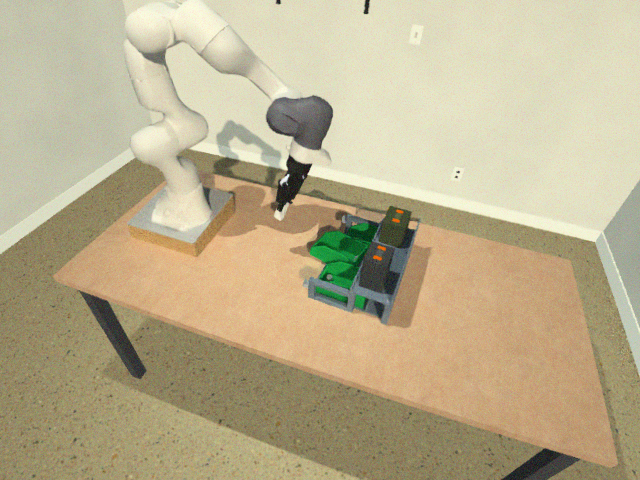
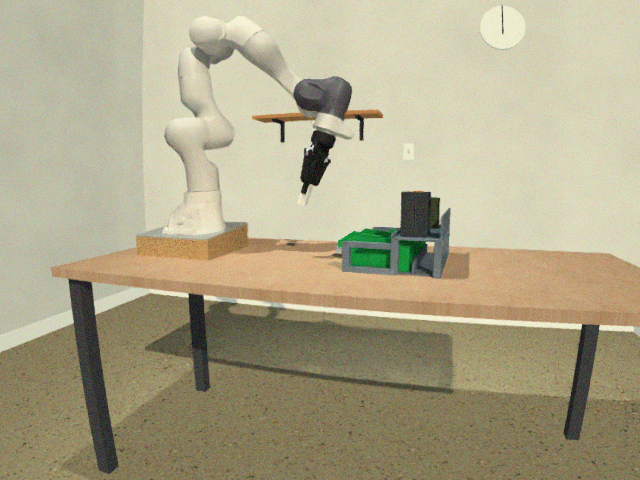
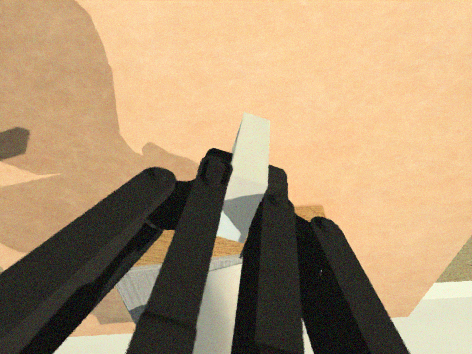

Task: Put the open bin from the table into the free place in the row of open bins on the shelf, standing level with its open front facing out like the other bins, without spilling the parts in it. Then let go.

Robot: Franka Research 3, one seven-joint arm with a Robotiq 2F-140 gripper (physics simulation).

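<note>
The grey shelf (image 1: 385, 311) (image 2: 394, 255) stands on the table with a row of green open bins. The far bin (image 1: 363, 228) and the near bin (image 1: 338, 273) (image 2: 369, 258) sit in the row. The middle bin (image 1: 333, 248) (image 2: 348, 239) lies between them, turned askew, its front end sticking out past theirs towards the robot. Whether it stands level is unclear. A grey part shows in the near bin; the middle bin's parts cannot be made out. My gripper (image 1: 280, 212) (image 2: 303, 196) (image 3: 248, 140) is shut and empty, above the table on the robot's side of the bins.
A dark grey case (image 1: 376, 267) (image 2: 415, 214) and an olive case (image 1: 394, 229) (image 2: 435, 210) stand on the shelf's upper level behind the bins. The robot's base block (image 1: 165, 240) (image 2: 173, 246) is at the table's left end. A wooden wall shelf (image 2: 268, 118) hangs behind the arm.
</note>
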